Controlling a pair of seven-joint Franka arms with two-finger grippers.
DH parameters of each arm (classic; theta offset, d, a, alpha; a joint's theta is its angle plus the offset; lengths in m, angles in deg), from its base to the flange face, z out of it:
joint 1: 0 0.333 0 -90
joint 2: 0 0 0 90
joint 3: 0 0.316 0.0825 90
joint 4: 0 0 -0.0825 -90
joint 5: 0 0.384 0 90
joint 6: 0 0 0.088 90
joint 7: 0 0.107 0 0
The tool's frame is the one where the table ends.
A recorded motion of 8 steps. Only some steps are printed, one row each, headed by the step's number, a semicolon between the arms.
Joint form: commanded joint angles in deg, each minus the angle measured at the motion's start. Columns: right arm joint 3, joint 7, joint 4, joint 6, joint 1, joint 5, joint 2; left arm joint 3, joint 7, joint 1, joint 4, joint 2, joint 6, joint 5.
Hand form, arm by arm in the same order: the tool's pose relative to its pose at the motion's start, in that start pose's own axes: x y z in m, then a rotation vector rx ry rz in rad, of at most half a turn. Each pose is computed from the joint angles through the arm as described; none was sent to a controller.
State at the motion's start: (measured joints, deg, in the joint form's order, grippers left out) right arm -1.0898 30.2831 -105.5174 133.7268 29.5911 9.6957 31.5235; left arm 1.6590 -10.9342 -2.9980 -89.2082 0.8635 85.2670 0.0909
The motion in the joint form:
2: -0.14 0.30 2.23 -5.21 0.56 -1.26 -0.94; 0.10 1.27 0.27 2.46 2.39 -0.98 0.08
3: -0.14 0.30 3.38 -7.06 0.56 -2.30 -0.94; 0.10 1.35 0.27 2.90 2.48 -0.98 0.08
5: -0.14 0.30 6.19 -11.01 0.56 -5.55 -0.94; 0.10 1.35 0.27 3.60 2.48 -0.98 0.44
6: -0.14 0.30 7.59 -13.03 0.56 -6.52 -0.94; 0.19 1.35 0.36 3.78 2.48 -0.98 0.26
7: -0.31 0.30 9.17 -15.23 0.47 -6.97 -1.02; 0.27 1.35 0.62 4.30 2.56 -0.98 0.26
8: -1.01 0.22 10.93 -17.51 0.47 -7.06 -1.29; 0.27 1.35 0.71 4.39 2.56 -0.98 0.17
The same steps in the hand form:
2: -0.0026 -0.0087 -0.0186 -0.0294 -0.0255 -0.0232; 0.0119 -0.0012 0.0037 0.0049 -0.0153 0.0155
3: -0.0012 -0.0108 -0.0244 -0.0465 -0.0298 -0.0366; 0.0123 -0.0011 0.0010 0.0039 -0.0092 0.0169
5: 0.0033 -0.0151 -0.0400 -0.0938 -0.0248 -0.0737; 0.0123 -0.0018 -0.0046 0.0079 0.0039 0.0163
6: 0.0051 -0.0171 -0.0478 -0.1110 -0.0271 -0.0841; 0.0125 -0.0032 -0.0061 0.0041 0.0064 0.0134
7: 0.0085 -0.0176 -0.0582 -0.1219 -0.0311 -0.0849; 0.0134 -0.0064 -0.0095 0.0025 0.0139 0.0075
8: 0.0144 -0.0153 -0.0727 -0.1283 -0.0311 -0.0771; 0.0135 -0.0071 -0.0102 0.0005 0.0151 0.0061

